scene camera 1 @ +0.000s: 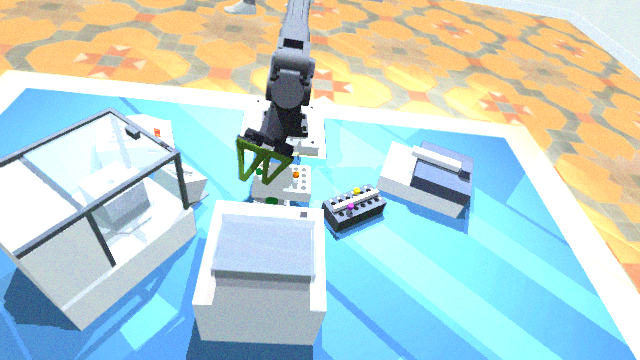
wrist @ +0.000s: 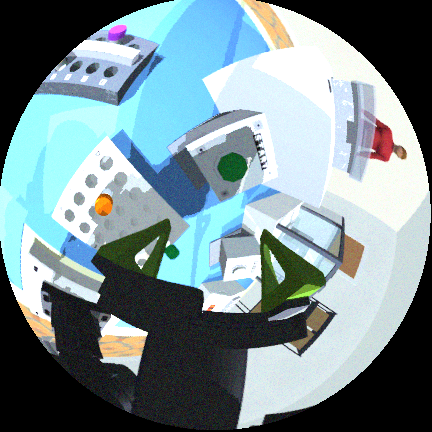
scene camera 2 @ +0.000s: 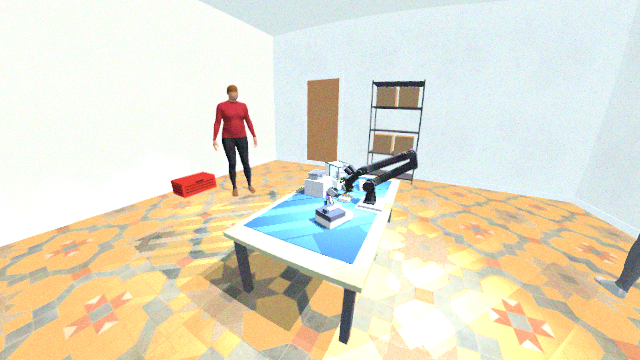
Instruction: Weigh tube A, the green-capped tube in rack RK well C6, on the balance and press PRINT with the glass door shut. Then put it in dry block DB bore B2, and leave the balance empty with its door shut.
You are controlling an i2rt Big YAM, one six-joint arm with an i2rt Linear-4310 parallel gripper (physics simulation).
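Where they show: gripper, between the fingertips: (scene camera 1: 253,182) (wrist: 214,228) (scene camera 2: 342,188); arm's base, origin of its link: (wrist: 73,308) (scene camera 2: 369,201).
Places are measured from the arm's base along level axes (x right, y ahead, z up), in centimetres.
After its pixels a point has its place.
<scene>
My gripper (scene camera 1: 255,181) {y 24.8, x 7.1, z 4.2 cm} (wrist: 214,228) {y 24.8, x 7.1, z 4.2 cm} is open and empty, its green fingers spread over the left part of the white rack RK (scene camera 1: 280,194) {y 23.7, x 1.3, z -0.5 cm} (wrist: 112,150) {y 23.7, x -3.9, z 0.8 cm}. The green cap of tube A (scene camera 1: 259,171) {y 20.5, x 6.0, z 3.2 cm} (wrist: 172,251) {y 20.4, x 5.7, z 3.2 cm} shows in the gap, close to one finger and not gripped; its tube body is hidden. The glass-walled balance (scene camera 1: 140,270) {y 42.7, x 25.4, z 0.5 cm} (wrist: 342,235) {y 40.4, x 24.4, z 18.6 cm} stands at the left in scene camera 1; I cannot tell whether its door is shut. A dark block with two rows of bores (scene camera 1: 355,218) {y 30.3, x -14.4, z 0.2 cm} (wrist: 125,70), likely DB, stands right of the rack with yellow and magenta caps in it.
An orange-capped tube (scene camera 1: 295,175) {y 21.2, x -1.7, z 3.1 cm} (wrist: 103,204) {y 20.7, x -2.0, z 3.2 cm} stands in the rack. A large white machine (scene camera 1: 260,310) {y 54.2, x 5.3, z 10.4 cm} and a green START button (scene camera 1: 271,200) {y 30.0, x 3.5, z 4.9 cm} (wrist: 231,167) {y 29.3, x 3.2, z 4.6 cm} are in front of the rack. A dark-lidded device (scene camera 1: 442,185) {y 24.8, x -33.9, z 5.7 cm} (scene camera 2: 332,216) {y 14.8, x -44.1, z 5.7 cm} stands at the right. A person in red (scene camera 2: 233,120) stands beyond the table.
</scene>
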